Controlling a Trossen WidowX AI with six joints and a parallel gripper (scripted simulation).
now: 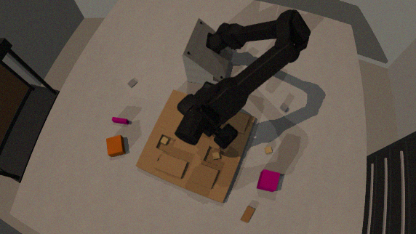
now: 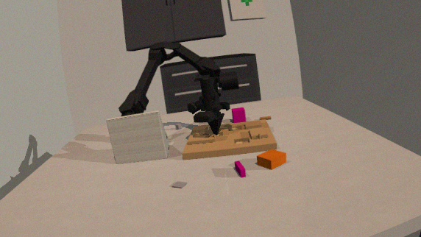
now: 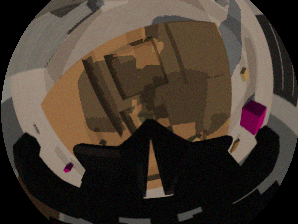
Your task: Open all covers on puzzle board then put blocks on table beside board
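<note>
Now: gripper tip 5 cm short of the tan puzzle board and 1 cm to the left of it. Round my gripper tip: grey block 25 cm to the left, 12 cm behind, 1 cm below; magenta cube 20 cm to the left, 15 cm ahead, 1 cm above; brown tile 25 cm ahead, 15 cm to the left, 2 cm below.
</note>
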